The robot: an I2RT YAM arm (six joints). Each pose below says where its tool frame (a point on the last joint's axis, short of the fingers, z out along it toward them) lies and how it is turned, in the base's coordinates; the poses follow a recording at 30 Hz.
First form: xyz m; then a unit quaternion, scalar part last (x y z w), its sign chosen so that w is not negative.
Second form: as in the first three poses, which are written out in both.
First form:
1: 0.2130, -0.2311, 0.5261, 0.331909, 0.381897, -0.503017, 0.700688
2: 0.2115, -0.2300, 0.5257, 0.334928, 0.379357, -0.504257, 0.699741
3: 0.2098, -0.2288, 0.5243, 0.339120, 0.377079, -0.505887, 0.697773
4: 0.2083, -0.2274, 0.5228, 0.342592, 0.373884, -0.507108, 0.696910
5: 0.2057, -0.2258, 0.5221, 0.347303, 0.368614, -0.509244, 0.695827
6: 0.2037, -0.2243, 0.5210, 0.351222, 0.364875, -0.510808, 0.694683
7: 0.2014, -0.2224, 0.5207, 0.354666, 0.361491, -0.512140, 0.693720
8: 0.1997, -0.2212, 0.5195, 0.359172, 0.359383, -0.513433, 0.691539
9: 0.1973, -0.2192, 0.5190, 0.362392, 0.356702, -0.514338, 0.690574
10: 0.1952, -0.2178, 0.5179, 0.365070, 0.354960, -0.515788, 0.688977
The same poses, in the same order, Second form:
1:
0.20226, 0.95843, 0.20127, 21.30
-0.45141, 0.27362, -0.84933, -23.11
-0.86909, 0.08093, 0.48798, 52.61
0, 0, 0, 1

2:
0.20363, 0.95981, 0.19312, 21.15
-0.45158, 0.26710, -0.85131, -23.00
-0.86868, 0.08614, 0.48782, 52.57
0, 0, 0, 1

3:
0.20378, 0.96174, 0.18312, 20.98
-0.45024, 0.25815, -0.85478, -22.88
-0.86934, 0.09174, 0.48562, 52.43
0, 0, 0, 1

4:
0.20610, 0.96300, 0.17366, 20.83
-0.45064, 0.25094, -0.85671, -22.74
-0.86859, 0.09831, 0.48568, 52.28
0, 0, 0, 1

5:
0.20959, 0.96473, 0.15926, 20.57
-0.45265, 0.24010, -0.85875, -22.58
-0.86671, 0.10790, 0.48701, 52.21
0, 0, 0, 1

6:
0.21188, 0.96600, 0.14813, 20.37
-0.45340, 0.23144, -0.86074, -22.43
-0.86576, 0.11521, 0.48702, 52.10
0, 0, 0, 1

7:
0.21407, 0.96698, 0.13827, 20.14
-0.45415, 0.22385, -0.86235, -22.24
-0.86483, 0.12181, 0.48707, 52.07
0, 0, 0, 1

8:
0.21446, 0.96828, 0.12823, 19.97
-0.45196, 0.21476, -0.86580, -22.12
-0.86588, 0.12772, 0.48368, 51.95
0, 0, 0, 1

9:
0.21644, 0.96891, 0.11987, 19.73
-0.45184, 0.20826, -0.86745, -21.92
-0.86544, 0.13359, 0.48287, 51.90
0, 0, 0, 1

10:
0.21593, 0.96990, 0.11252, 19.52
-0.45156, 0.20137, -0.86922, -21.78
-0.86572, 0.13688, 0.48145, 51.79
0, 0, 0, 1

